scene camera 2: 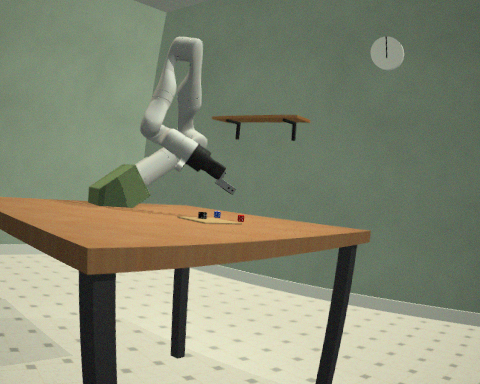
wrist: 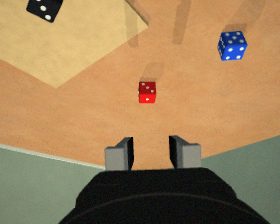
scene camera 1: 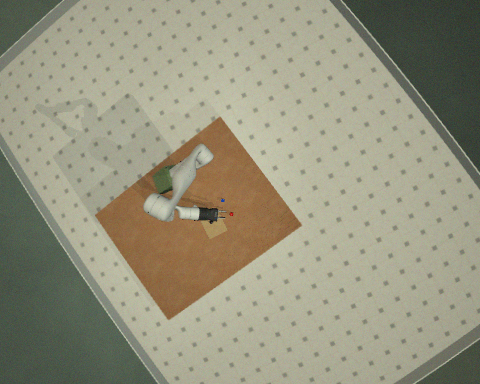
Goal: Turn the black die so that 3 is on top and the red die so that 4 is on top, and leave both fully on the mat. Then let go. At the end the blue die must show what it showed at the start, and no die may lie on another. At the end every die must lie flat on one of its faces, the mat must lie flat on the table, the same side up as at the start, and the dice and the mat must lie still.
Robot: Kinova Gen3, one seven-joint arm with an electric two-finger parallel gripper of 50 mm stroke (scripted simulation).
Labels:
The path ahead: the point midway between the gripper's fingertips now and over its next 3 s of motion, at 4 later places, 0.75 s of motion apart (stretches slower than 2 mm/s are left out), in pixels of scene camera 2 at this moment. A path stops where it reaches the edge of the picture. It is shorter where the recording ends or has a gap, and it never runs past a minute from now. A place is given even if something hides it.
My gripper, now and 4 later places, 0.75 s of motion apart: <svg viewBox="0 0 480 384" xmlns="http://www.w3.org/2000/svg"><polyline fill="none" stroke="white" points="233,191 228,195 241,186 246,183 243,196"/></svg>

